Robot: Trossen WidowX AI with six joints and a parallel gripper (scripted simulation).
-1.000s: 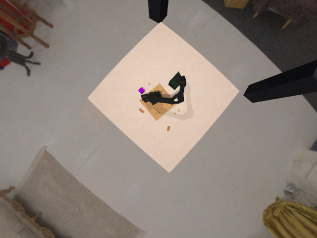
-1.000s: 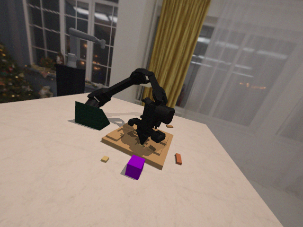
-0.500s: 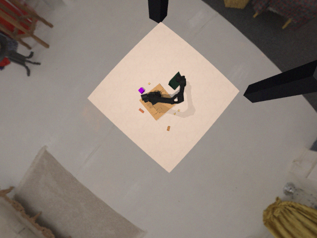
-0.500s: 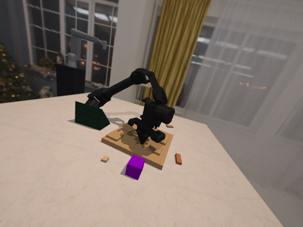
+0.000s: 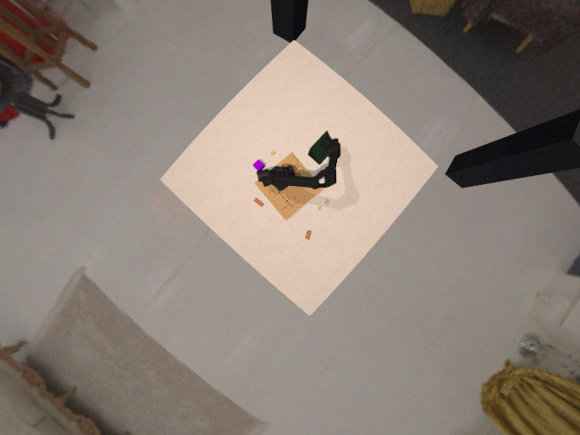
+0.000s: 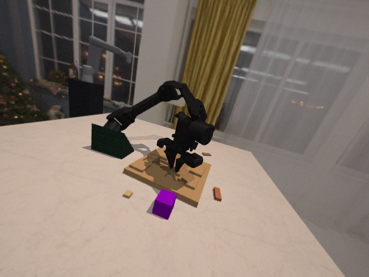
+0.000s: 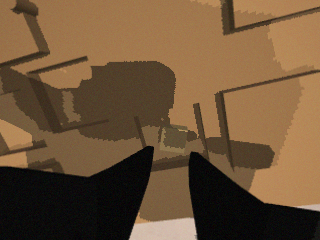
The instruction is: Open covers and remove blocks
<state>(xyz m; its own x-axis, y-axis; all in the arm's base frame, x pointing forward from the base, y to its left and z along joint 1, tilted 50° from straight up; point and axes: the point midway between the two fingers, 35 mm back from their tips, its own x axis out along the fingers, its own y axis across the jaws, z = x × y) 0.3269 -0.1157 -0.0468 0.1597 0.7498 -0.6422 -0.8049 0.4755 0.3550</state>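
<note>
The tan puzzle board lies 10 mm behind my gripper tip, 60 mm to the left of it and 30 mm below it. The rest, counted from my gripper tip: purple cube 150 mm to the right, 20 mm below; orange block 180 mm ahead, 20 mm to the right, 40 mm below.
</note>
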